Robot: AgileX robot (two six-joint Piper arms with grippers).
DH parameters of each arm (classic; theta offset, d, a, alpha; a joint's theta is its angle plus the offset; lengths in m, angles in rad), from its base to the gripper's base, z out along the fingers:
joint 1: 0 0.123 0 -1.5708
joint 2: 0.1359 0 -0.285 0
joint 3: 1.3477 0 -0.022 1.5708
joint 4: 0 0.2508 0 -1.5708
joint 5: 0 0 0.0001 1.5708
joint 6: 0 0.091 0 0
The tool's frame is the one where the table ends.
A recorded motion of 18 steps. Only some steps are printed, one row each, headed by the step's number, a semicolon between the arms.
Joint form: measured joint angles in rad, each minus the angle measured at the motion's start. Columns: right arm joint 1, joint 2, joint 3, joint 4, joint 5, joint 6; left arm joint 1, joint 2, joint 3, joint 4, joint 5, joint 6.
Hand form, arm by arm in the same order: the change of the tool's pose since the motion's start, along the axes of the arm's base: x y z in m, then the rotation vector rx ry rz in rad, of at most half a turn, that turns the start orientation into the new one. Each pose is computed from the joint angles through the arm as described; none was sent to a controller.
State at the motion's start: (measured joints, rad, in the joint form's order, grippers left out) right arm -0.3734 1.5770 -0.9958 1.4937 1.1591 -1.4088; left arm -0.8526 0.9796 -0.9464 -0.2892 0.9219 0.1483
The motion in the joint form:
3: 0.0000 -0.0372 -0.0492 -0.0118 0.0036 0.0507; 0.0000 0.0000 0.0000 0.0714 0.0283 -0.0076
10: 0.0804 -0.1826 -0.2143 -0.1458 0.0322 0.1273; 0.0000 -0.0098 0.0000 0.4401 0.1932 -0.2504
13: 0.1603 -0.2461 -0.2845 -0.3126 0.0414 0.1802; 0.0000 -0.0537 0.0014 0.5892 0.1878 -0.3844
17: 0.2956 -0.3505 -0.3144 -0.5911 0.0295 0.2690; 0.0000 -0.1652 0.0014 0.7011 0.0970 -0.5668
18: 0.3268 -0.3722 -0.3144 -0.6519 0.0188 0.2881; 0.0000 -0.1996 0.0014 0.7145 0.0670 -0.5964
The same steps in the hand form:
3: -0.0015 0.0006 0.0234 -0.0076 -0.0397 -0.0039; 0.0023 0.0045 -0.0029 0.0658 -0.0313 0.0024
10: -0.0261 0.0326 0.1008 -0.1738 -0.2316 0.1217; 0.0140 0.0341 -0.0104 0.3416 -0.0908 0.2179
13: -0.0451 0.0551 0.1239 -0.3308 -0.2726 0.2148; 0.0167 0.0490 -0.0008 0.3317 -0.1770 0.3587
17: -0.0790 0.0807 0.1377 -0.5712 -0.2888 0.3006; 0.0085 0.0689 0.0235 0.1272 -0.2872 0.5189
18: -0.0857 0.0845 0.1391 -0.6221 -0.2941 0.3074; 0.0043 0.0742 0.0303 0.0616 -0.3142 0.5396

